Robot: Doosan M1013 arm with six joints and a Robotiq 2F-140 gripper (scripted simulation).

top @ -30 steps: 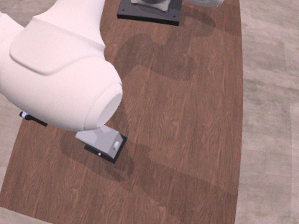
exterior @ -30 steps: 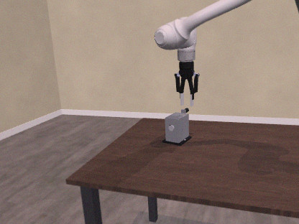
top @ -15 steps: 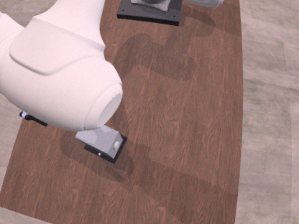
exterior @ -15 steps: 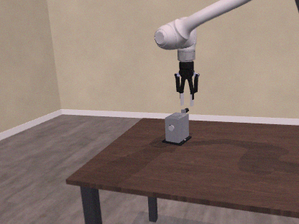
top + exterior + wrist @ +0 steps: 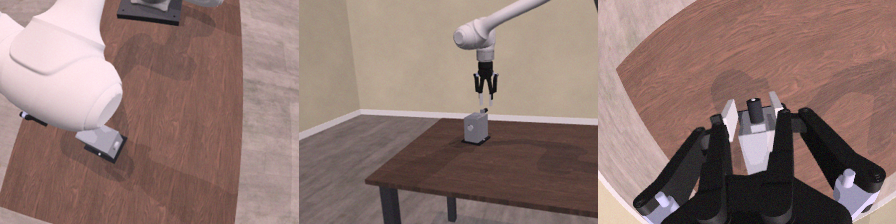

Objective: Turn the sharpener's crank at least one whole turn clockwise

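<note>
My gripper is now 60 mm above the dark crank knob and 20 mm to the right of it.
</note>
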